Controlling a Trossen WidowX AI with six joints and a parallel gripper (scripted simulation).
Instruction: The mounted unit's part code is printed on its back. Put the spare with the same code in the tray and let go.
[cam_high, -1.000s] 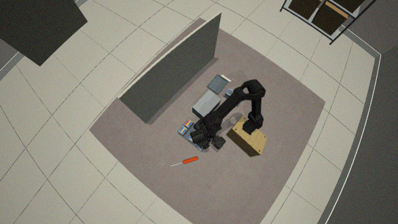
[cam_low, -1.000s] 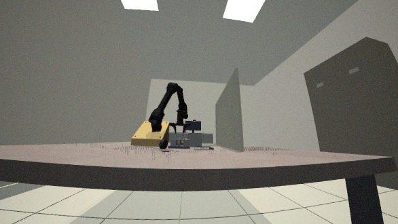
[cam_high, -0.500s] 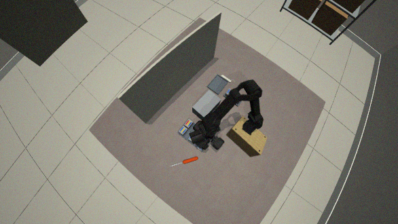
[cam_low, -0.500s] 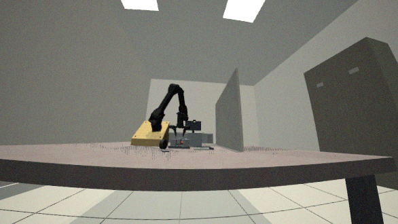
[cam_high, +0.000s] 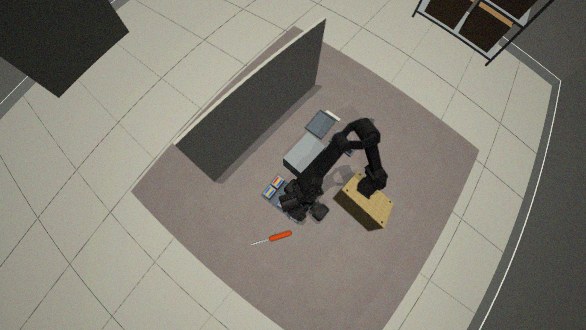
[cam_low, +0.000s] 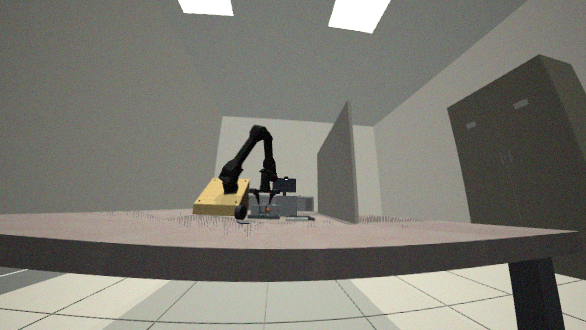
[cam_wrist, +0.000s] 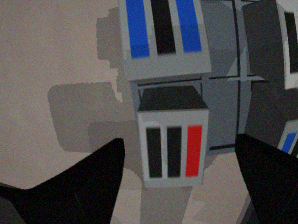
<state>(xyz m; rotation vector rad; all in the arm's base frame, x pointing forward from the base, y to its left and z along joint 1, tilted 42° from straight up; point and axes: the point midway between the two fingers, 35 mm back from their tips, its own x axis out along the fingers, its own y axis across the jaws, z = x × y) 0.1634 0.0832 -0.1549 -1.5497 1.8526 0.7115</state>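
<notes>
Right now the flat grey tray is 370 mm to the right of my gripper tip, 160 mm ahead of it and 40 mm below it. Also, from my gripper tip: mounted unit 160 mm to the right, 120 mm ahead; then tall grey panel 350 mm ahead, 200 mm to the right, 180 mm above.
</notes>
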